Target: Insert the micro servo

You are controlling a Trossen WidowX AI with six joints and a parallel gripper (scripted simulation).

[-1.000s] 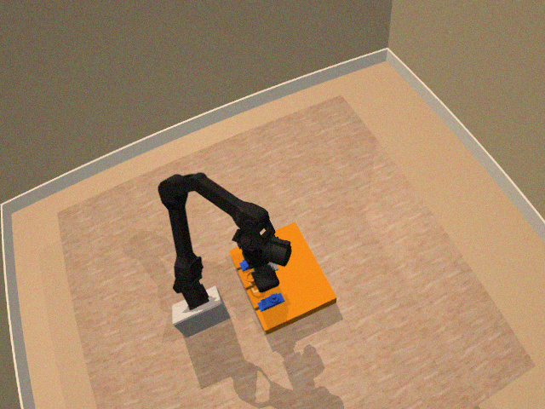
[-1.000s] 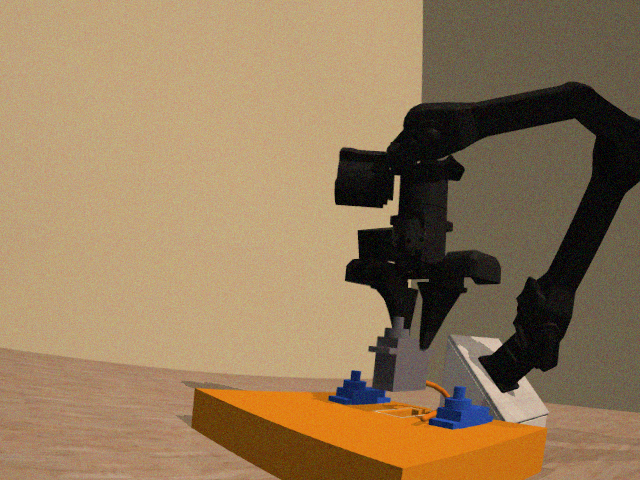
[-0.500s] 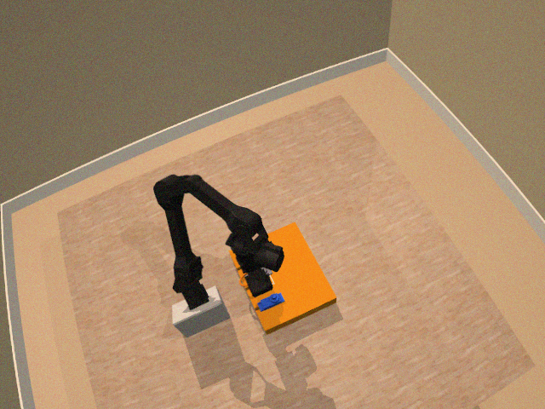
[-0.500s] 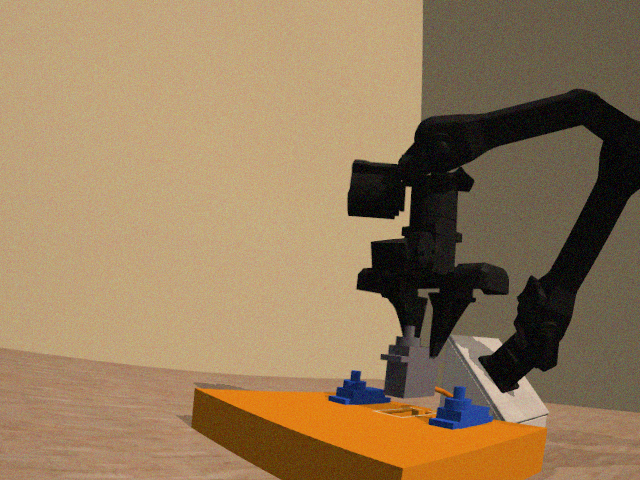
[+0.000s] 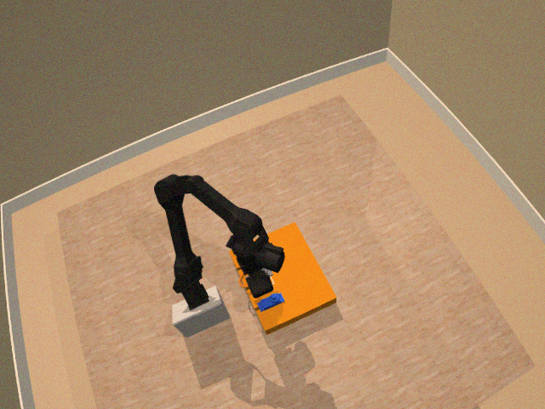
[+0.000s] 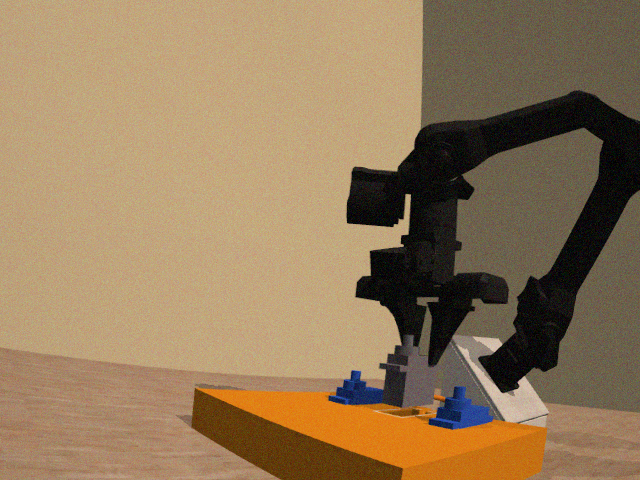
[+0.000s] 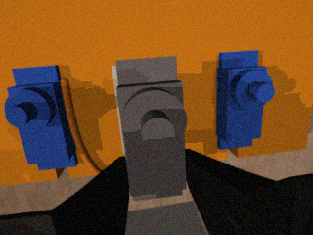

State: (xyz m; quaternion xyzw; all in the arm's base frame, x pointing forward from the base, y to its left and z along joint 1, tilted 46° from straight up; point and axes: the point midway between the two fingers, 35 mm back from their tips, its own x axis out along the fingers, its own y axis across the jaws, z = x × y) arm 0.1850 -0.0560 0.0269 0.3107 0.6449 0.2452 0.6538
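My gripper tip is 12 cm short of the orange deck, 1 cm to the left of it and 8 cm above it.
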